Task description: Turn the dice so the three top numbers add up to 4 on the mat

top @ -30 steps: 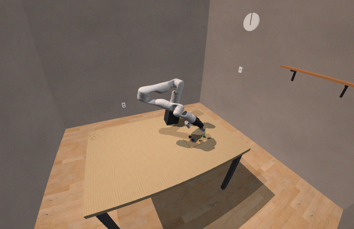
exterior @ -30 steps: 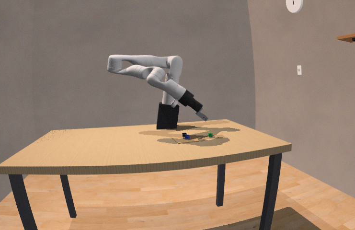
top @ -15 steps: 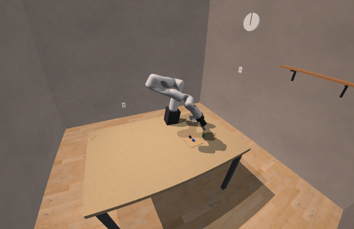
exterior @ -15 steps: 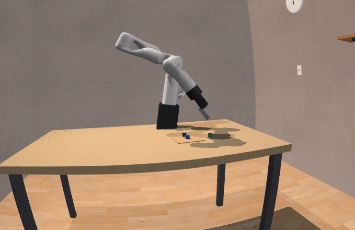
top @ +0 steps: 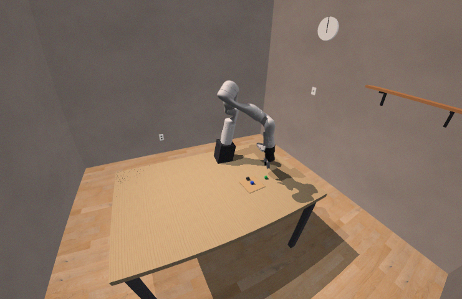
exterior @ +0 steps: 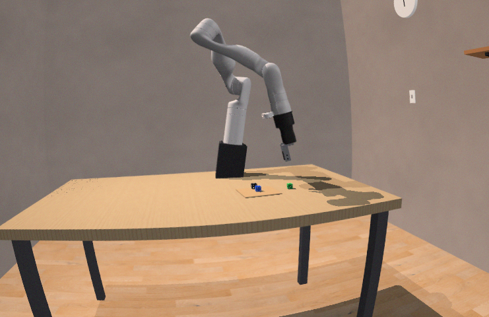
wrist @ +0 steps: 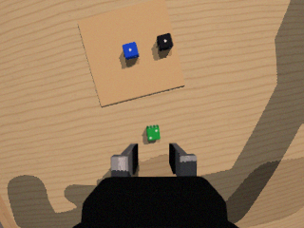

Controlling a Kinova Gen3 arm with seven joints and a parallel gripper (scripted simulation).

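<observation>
Now: hand 10 mm to the right of the green die and 120 mm above it. Also, from my hand: black die (50 mm behind, 120 mm to the right, 120 mm below); tan mat (120 mm to the right, 130 mm below); blue die (120 mm to the right, 120 mm below).
</observation>
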